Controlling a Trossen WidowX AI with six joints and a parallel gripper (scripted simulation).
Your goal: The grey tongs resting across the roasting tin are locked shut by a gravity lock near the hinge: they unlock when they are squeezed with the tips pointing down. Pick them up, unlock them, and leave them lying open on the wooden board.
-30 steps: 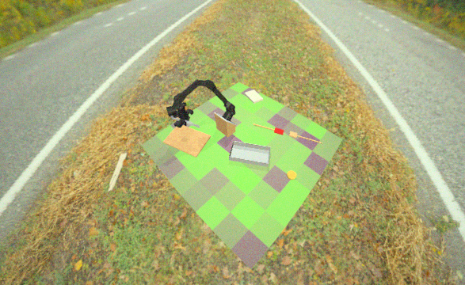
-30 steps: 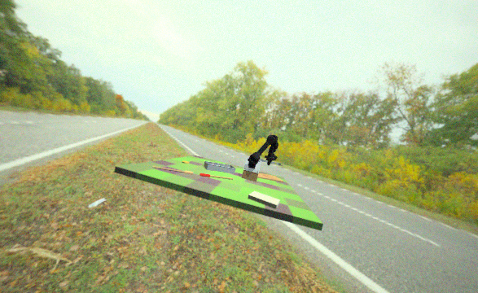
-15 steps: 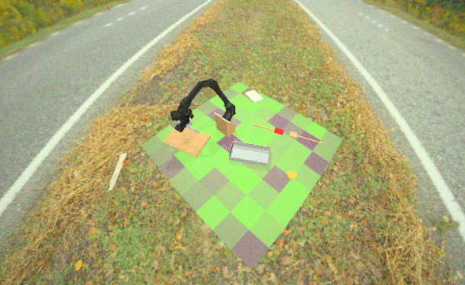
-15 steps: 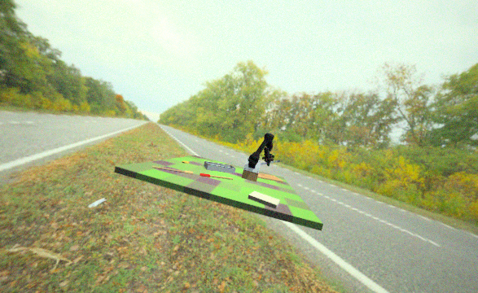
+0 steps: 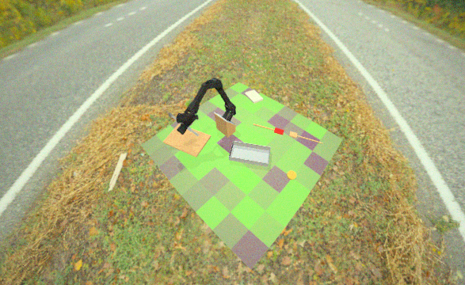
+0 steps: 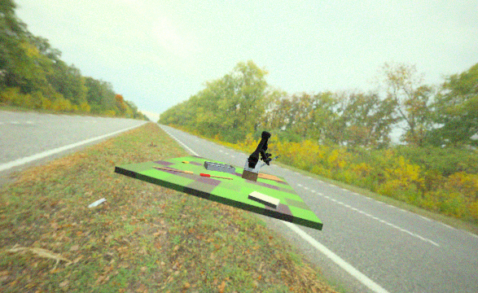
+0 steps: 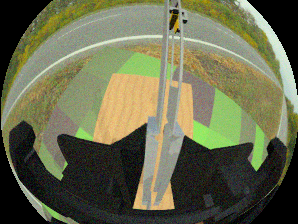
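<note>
The wooden board lies 140 mm below my gripper tip, 10 mm to the right of it and 10 mm ahead of it. Round my gripper tip: yellow lock piece (80 mm above, 30 mm behind, 10 mm to the right); then red-headed spatula (570 mm to the left, 490 mm ahead, 140 mm below); then roasting tin (520 mm ahead, 230 mm to the left, 120 mm below).
</note>
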